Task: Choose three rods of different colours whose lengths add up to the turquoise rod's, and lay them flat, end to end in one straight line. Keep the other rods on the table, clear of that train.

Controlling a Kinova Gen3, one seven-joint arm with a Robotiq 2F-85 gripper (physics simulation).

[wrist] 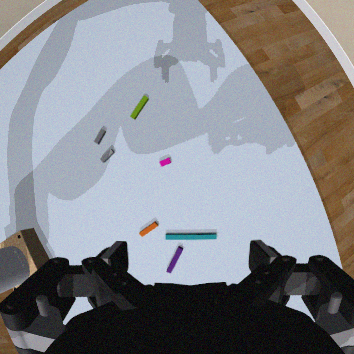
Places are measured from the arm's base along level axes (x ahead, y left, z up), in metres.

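Where they show: gripper, between the fingertips: (188, 255); arm's base, origin of its link: (16, 264).
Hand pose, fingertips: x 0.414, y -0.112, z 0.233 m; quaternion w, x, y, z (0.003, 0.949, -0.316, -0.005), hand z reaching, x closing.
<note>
Each offset is from my fingertips to the top centre of the thing. Level surfaces: height alone.
My gripper (188, 255) is open and empty, high above the table. The turquoise rod @(dx -0.040, dy -0.062, dz -0.280 m) (191, 236) lies flat, running left to right, low in the view and between the fingertips as seen from above. A purple rod @(dx -0.096, dy -0.083, dz -0.280 m) (174, 260) lies slanted just below it, and an orange rod @(dx -0.098, dy -0.001, dz -0.280 m) (148, 229) lies slanted to its left. A small magenta rod @(dx +0.008, dy +0.083, dz -0.280 m) (165, 162) lies near the middle. A green rod @(dx +0.033, dy +0.200, dz -0.280 m) (139, 107) lies slanted in the upper part. Two grey rods @(dx -0.065, dy +0.206, dz -0.280 m) (100, 135) @(dx -0.076, dy +0.164, dz -0.280 m) (107, 154) lie near each other at the left. All the rods are apart from each other.
The rods lie on a pale blue table top @(dz -0.290 m) (250, 190). Its curved-looking edge runs down the right, with wooden floor (320, 110) beyond. The robot's base (15, 260) shows at the lower left on a wooden block. Shadows of the arm and gripper fall across the table.
</note>
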